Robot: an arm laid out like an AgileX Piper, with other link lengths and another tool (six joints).
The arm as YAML. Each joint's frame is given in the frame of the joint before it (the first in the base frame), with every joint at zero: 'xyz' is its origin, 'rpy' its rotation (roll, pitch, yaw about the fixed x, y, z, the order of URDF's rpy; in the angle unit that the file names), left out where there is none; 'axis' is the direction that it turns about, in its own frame. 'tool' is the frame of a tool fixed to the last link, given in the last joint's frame.
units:
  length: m
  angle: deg
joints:
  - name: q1
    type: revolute
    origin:
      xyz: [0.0, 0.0, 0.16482]
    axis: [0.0, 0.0, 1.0]
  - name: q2
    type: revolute
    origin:
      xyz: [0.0, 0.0, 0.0]
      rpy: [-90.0, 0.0, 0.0]
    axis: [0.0, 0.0, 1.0]
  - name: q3
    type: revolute
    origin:
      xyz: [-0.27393, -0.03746, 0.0]
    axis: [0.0, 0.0, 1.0]
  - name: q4
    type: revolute
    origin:
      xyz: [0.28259, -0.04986, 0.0]
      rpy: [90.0, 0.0, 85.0]
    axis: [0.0, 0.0, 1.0]
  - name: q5
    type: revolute
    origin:
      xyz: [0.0, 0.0, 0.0]
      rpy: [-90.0, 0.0, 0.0]
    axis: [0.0, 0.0, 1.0]
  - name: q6
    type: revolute
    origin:
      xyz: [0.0, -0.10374, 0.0]
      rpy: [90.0, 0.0, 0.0]
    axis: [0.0, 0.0, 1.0]
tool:
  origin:
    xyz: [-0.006, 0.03, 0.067]
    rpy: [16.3, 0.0, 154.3]
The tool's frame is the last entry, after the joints.
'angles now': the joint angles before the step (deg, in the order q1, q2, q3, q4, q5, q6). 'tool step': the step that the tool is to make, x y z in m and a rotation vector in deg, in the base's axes. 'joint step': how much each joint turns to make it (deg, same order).
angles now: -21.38 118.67 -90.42 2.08 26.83 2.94
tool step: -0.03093 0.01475 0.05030 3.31 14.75 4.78
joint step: -0.01 -2.24 -12.16 -0.20 29.47 -4.44
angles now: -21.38 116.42 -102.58 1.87 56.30 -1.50
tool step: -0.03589 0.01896 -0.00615 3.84 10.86 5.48
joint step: 0.00 -1.27 0.75 1.33 12.27 -5.44
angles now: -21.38 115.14 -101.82 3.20 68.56 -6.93
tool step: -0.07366 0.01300 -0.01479 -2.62 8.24 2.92
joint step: -0.06 -11.26 17.90 -5.22 0.10 -1.95
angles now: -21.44 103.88 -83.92 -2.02 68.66 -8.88
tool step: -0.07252 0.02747 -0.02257 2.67 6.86 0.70
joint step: -0.17 -10.11 17.38 0.01 0.07 -0.88
